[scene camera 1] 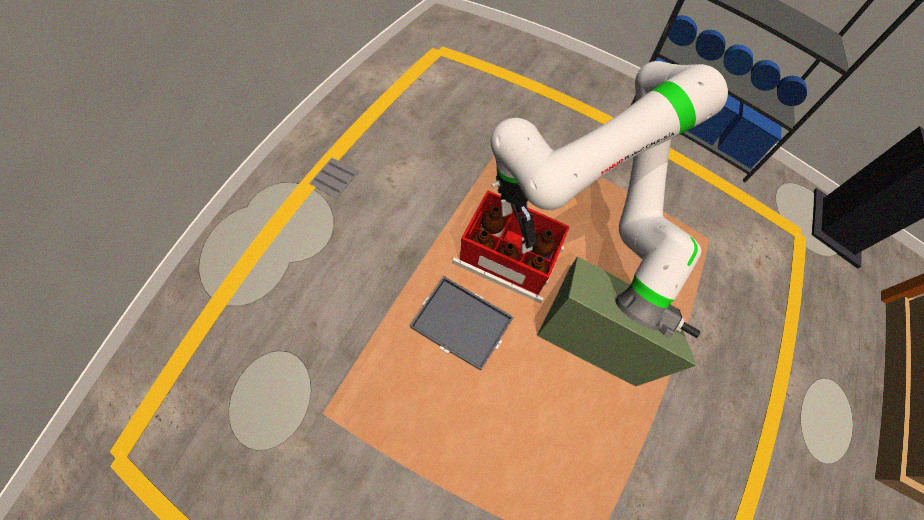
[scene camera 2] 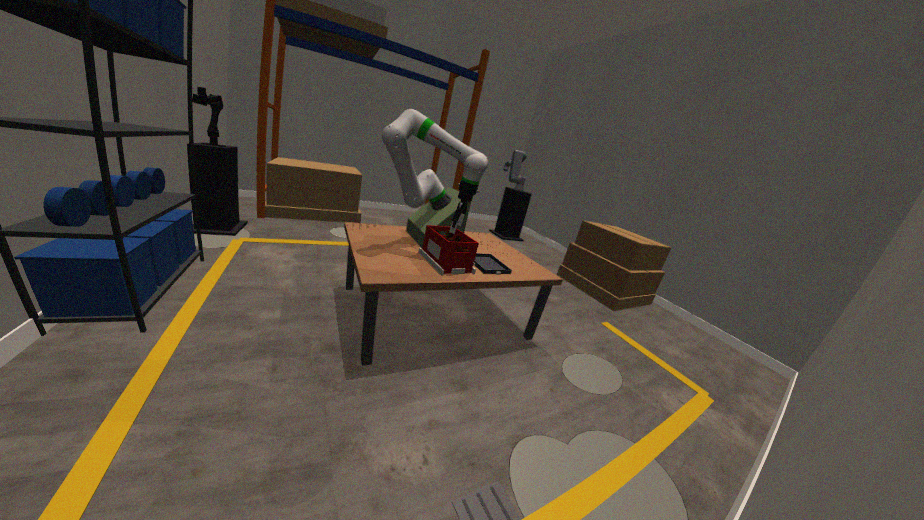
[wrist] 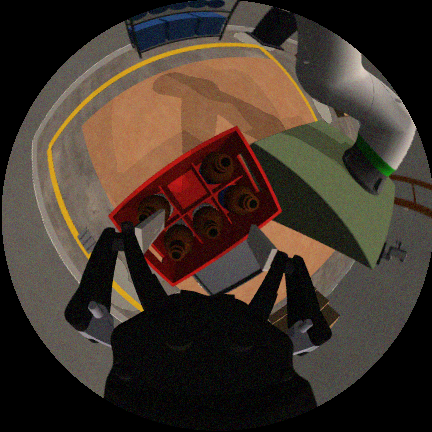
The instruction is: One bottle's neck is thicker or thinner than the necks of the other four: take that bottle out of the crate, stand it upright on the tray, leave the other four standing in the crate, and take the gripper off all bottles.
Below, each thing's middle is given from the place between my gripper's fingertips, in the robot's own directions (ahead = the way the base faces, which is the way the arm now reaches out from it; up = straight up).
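Scene:
With the dark grey tray (scene camera 1: 463, 323) as my reference, I find my hand 10 mm short of it, 260 mm to the right of it and 190 mm above it.

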